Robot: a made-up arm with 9 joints.
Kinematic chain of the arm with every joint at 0, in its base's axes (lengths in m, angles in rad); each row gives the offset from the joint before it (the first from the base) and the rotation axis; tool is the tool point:
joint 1: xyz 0 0 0.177 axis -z
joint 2: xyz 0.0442 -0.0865 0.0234 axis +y
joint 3: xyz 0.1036 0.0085 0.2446 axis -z
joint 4: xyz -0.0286 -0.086 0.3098 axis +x
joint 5: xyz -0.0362 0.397 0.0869 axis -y
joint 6: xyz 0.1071 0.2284 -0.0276 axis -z
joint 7: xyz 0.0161 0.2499 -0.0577 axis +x
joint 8: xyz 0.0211 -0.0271 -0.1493 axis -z
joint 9: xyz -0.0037 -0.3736 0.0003 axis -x
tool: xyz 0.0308 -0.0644 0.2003
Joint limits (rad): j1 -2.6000..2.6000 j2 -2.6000..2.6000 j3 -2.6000..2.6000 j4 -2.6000..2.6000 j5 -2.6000..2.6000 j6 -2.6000..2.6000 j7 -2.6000..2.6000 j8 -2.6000..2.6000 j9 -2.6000..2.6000
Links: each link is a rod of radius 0.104 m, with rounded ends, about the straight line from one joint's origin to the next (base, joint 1, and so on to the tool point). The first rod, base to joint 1, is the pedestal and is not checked.
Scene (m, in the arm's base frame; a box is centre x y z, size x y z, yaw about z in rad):
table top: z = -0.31
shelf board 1: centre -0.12 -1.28 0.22 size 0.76 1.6 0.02 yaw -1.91
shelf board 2: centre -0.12 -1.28 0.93 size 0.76 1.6 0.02 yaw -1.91
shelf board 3: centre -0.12 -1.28 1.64 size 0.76 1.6 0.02 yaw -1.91
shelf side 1: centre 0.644 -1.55 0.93 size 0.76 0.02 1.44 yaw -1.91
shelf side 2: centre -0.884 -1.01 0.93 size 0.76 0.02 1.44 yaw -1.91
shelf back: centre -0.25 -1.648 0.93 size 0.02 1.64 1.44 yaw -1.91
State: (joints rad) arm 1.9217 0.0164 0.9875 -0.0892 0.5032 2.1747 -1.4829 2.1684 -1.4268
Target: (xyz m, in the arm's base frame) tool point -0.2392 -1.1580 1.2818
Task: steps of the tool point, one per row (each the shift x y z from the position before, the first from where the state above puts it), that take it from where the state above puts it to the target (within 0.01 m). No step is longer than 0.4 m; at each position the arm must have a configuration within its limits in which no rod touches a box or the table.
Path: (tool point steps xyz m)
1: 0.0485 0.1896 0.0763
2: 0.0689 0.1938 -0.0030
3: 0.0819 0.1815 -0.0733
4: 0.0912 -0.0822 0.3410
5: 0.1035 0.0339 0.3195
6: -0.0787 -0.1928 0.0644
7: -0.0743 -0.2052 0.0018
8: -0.0601 -0.2062 -0.0661

